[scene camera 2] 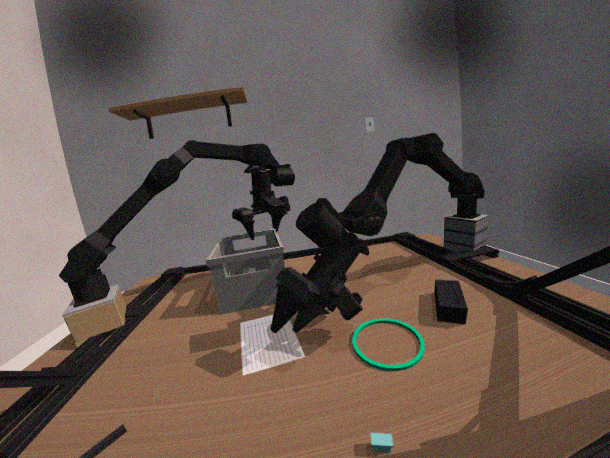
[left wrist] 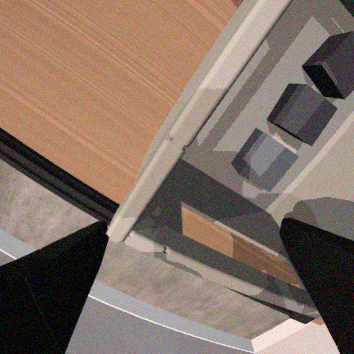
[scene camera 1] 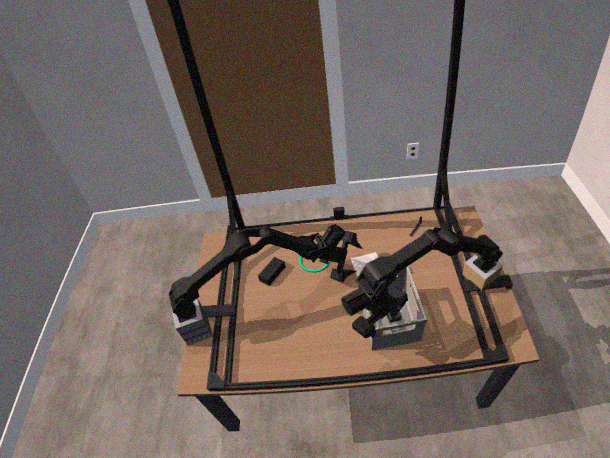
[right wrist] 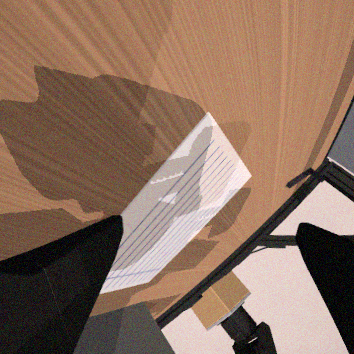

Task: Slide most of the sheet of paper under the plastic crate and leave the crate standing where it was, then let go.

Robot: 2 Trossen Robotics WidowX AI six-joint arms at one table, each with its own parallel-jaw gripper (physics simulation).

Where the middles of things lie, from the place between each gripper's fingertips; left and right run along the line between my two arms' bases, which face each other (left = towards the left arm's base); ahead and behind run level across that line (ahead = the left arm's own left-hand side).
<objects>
My left gripper is now 100 mm past the grey plastic crate [scene camera 1: 414,320], 50 mm to the right of it and 50 mm above it. Round my left hand: white lined sheet of paper [scene camera 2: 262,349] 330 mm behind, 130 mm below, 30 mm to the left.
Right now my right hand is 30 mm short of the white lined sheet of paper, 30 mm to the right of it and 30 mm above it. From my right hand the other things lie so: grey plastic crate (260 mm ahead, 50 mm to the left, 40 mm above).
</objects>
